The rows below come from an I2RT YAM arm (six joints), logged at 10 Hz.
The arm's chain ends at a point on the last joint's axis. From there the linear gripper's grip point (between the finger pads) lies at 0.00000 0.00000 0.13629 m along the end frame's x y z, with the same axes.
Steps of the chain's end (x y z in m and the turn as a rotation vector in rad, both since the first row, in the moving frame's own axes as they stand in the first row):
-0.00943 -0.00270 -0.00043 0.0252 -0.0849 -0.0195
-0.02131 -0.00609 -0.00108 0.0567 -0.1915 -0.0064
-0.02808 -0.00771 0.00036 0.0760 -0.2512 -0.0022
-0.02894 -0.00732 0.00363 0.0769 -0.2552 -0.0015
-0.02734 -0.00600 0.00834 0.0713 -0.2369 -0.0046
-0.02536 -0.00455 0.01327 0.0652 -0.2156 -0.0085
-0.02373 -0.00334 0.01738 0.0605 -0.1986 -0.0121
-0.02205 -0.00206 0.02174 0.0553 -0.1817 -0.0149
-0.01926 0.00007 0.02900 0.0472 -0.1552 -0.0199
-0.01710 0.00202 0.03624 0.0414 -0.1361 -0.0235
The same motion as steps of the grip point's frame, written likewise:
-0.02102 -0.00602 -0.00096 0.0252 -0.0849 -0.0195
-0.04726 -0.01368 -0.00379 0.0567 -0.1915 -0.0064
-0.06194 -0.01791 -0.00431 0.0760 -0.2512 -0.0022
-0.06332 -0.01765 -0.00118 0.0769 -0.2552 -0.0015
-0.05932 -0.01554 0.00419 0.0713 -0.2369 -0.0046
-0.05453 -0.01324 0.00983 0.0652 -0.2156 -0.0085
-0.05065 -0.01136 0.01445 0.0605 -0.1986 -0.0121
-0.04672 -0.00937 0.01929 0.0553 -0.1817 -0.0149
-0.04038 -0.00612 0.02721 0.0472 -0.1552 -0.0199
-0.03565 -0.00339 0.03486 0.0414 -0.1361 -0.0235

